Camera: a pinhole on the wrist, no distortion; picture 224 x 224 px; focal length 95.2 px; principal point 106.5 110.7 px. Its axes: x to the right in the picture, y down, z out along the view. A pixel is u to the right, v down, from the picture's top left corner.
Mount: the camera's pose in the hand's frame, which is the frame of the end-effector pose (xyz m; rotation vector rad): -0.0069 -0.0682 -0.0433 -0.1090 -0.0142 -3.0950
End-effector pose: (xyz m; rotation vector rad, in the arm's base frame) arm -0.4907 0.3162 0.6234 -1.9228 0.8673 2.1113
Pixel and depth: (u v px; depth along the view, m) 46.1 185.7 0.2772
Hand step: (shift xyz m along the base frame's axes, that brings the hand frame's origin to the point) -0.0905 0.2876 -0.2713
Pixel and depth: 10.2 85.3 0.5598
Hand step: -0.5579 -0.0046 -0.5234
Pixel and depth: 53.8 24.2 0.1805
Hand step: -0.1757 -0.0438 -0.0609
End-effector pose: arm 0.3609 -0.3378 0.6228 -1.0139 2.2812 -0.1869
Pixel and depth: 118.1 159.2 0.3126
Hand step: 0.3109 -0.1131 -0.1262
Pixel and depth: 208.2 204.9 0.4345
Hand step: 0.7864 -0.0080 0.0540
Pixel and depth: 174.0 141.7 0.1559
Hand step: 0.2005 0.0032 -0.0003
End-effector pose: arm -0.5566 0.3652 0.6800 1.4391 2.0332 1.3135
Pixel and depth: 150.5 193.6 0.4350
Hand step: 0.0968 0.0316 -0.6202
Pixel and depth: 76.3 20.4 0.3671
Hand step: 0.3290 0.2767 0.1009
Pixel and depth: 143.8 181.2 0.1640
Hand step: 0.0026 0.0022 -0.2346
